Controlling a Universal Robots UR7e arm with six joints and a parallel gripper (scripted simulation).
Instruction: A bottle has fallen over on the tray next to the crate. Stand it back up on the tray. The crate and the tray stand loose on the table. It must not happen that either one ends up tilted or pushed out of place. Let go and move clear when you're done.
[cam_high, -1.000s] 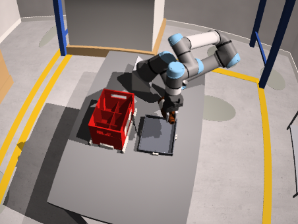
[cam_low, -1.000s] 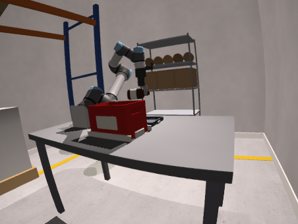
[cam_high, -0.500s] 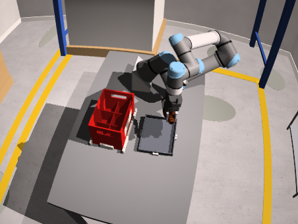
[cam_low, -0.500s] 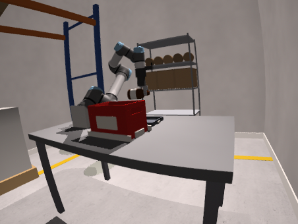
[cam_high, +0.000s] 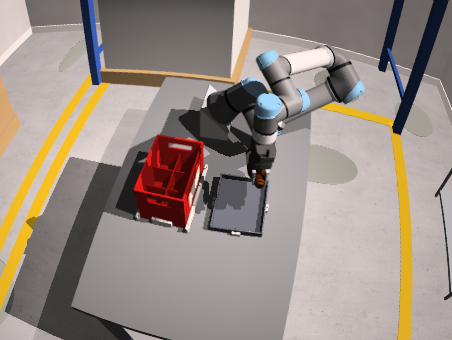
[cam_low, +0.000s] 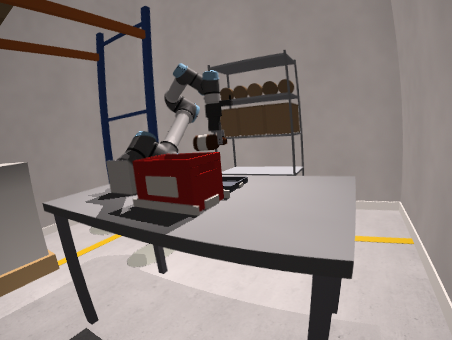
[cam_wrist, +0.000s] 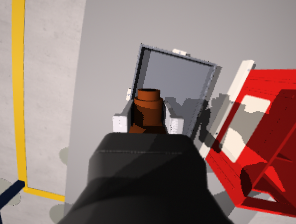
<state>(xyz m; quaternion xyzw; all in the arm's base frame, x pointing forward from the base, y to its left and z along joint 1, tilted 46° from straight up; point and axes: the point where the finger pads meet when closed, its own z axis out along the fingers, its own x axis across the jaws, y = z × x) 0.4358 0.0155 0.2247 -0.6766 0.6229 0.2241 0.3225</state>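
Right now my hand is 50 mm past the bottle, 10 mm to the left of it and 10 mm above it. Also, from my hand: tray 30 mm behind, 50 mm to the right, 190 mm below; then red crate 50 mm behind, 310 mm to the right, 120 mm below.
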